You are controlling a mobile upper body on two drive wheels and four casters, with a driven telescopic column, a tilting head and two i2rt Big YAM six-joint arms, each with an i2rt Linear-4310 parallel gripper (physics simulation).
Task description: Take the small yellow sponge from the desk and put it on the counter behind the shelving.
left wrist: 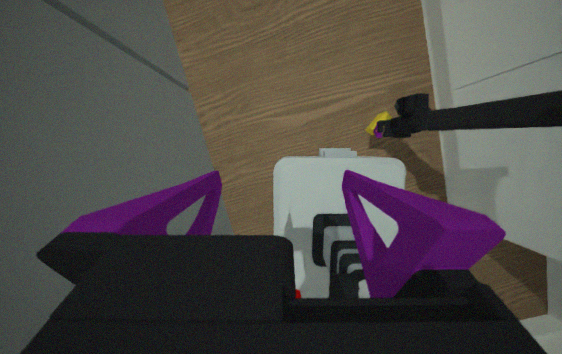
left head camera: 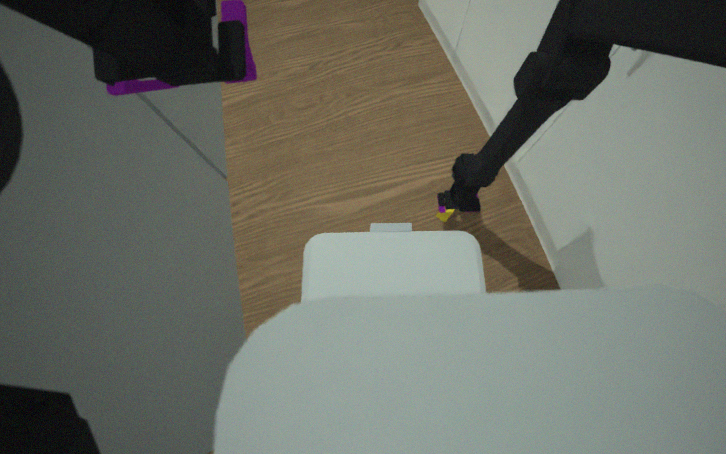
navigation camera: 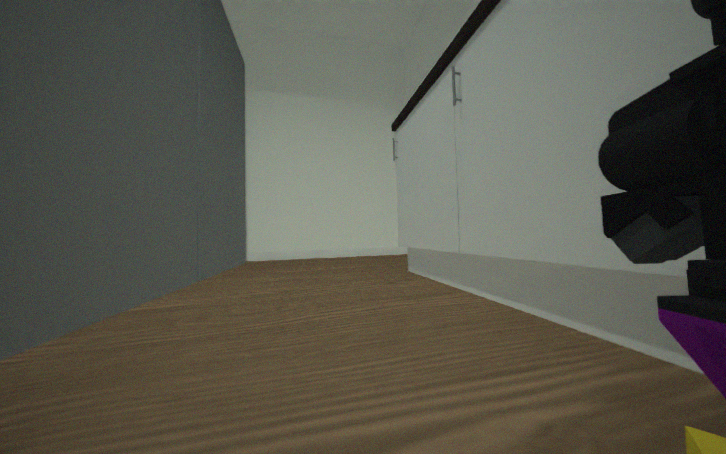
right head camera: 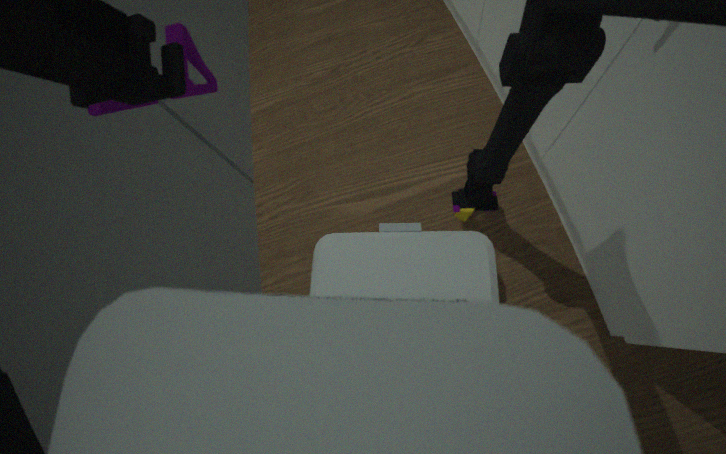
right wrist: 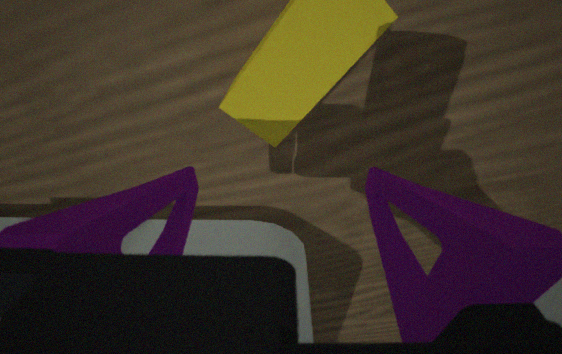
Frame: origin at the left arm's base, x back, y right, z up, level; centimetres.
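Where they show: left gripper, fingertip midpoint: [left wrist: 281, 177] [left head camera: 215, 77] [right head camera: 185, 92]; right gripper, fingertip midpoint: [left wrist: 384, 131] [left head camera: 453, 210] [right head camera: 470, 209] [right wrist: 281, 177].
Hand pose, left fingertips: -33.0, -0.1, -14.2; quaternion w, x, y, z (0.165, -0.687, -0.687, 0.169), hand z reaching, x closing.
After its pixels a point has its place, as x, y, z.
The small yellow sponge [left head camera: 444, 215] {-43.9, 44.0, -90.1} [right head camera: 464, 214] {-43.7, 44.5, -89.3} [left wrist: 378, 121] [right wrist: 310, 65] {-48.1, 47.4, -89.2} [navigation camera: 706, 441] {-51.9, 47.9, -89.2} is on the wood-grain floor, partly hidden by the right gripper in the head views. My right gripper [left head camera: 459, 206] {-43.6, 45.8, -84.7} [right head camera: 475, 203] {-43.6, 45.8, -84.7} [right wrist: 281, 177] {-43.6, 45.8, -84.7} is open and empty, pointing down above the floor beside the sponge. In the right wrist view the sponge lies past the fingertips, slanted, its near corner between their lines. My left gripper [left wrist: 281, 177] {-33.0, -0.1, -14.2} is open and empty, high at the left. The desk and the shelving cannot be made out.
White cabinets [navigation camera: 428, 187] {-137.8, 50.2, -51.9} with a dark top edge [navigation camera: 444, 60] {-118.5, 52.8, -7.8} run along the right. A grey panel [left head camera: 133, 240] [navigation camera: 123, 160] stands at the left. A pale wall [navigation camera: 321, 176] {-277.7, -26.5, -8.4} closes the far end. The robot's white base [left head camera: 390, 267] {-21.1, 21.7, -69.4} [right head camera: 404, 267] {-21.3, 23.9, -69.4} is close to the sponge.
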